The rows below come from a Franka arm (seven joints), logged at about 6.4 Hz.
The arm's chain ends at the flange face. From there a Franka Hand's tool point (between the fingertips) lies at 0.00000 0.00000 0.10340 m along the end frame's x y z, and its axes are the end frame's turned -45 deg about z.
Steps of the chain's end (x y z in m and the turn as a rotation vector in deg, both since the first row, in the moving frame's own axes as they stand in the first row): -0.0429 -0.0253 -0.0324 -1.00 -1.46 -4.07; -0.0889 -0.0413 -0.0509 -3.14 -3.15 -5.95; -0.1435 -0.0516 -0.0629 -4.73 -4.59 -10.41; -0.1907 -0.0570 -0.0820 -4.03 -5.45 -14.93; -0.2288 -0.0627 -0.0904 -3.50 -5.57 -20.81; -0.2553 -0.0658 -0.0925 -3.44 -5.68 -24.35; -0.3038 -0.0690 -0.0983 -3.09 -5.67 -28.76; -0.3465 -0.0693 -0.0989 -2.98 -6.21 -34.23
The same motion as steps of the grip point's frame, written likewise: -0.0156 -0.0487 -0.0324 0.33 -1.74 -4.07; -0.0417 -0.0917 -0.0512 0.01 -4.45 -5.95; -0.0768 -0.1367 -0.0636 -0.10 -6.59 -10.41; -0.1067 -0.1754 -0.0827 1.00 -6.70 -14.93; -0.1292 -0.2066 -0.0911 1.46 -6.41 -20.81; -0.1459 -0.2274 -0.0932 1.58 -6.45 -24.35; -0.1775 -0.2640 -0.0989 1.82 -6.19 -28.76; -0.2082 -0.2945 -0.0996 2.28 -6.50 -34.23
